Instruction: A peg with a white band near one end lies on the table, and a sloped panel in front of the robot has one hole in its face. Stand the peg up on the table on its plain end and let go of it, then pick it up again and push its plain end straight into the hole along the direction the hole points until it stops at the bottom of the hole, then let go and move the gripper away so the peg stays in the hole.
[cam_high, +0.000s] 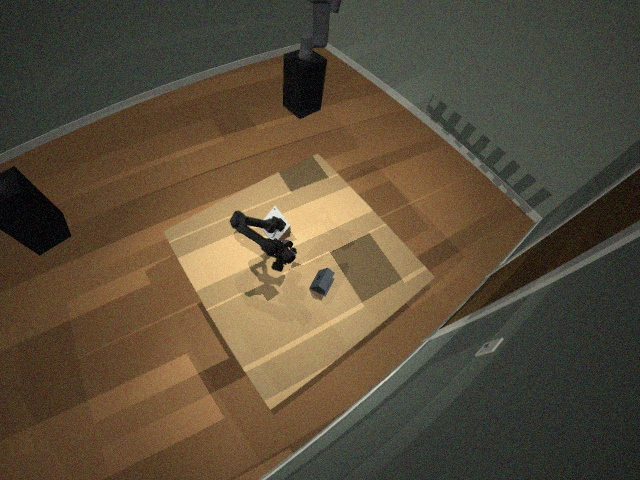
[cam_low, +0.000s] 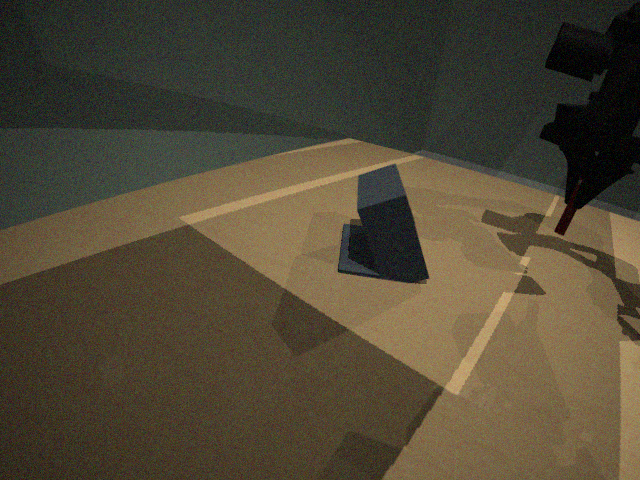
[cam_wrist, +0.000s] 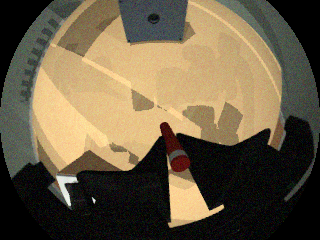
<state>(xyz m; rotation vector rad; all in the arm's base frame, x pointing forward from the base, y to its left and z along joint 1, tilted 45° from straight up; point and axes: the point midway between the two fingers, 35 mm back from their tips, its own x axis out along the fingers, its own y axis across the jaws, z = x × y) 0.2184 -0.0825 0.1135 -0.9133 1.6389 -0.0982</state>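
Now: gripper tip 220 mm short of the sloped panel, 110 mm to the right of it and 60 mm above it. Round my gripper tip: red peg (20 mm above).
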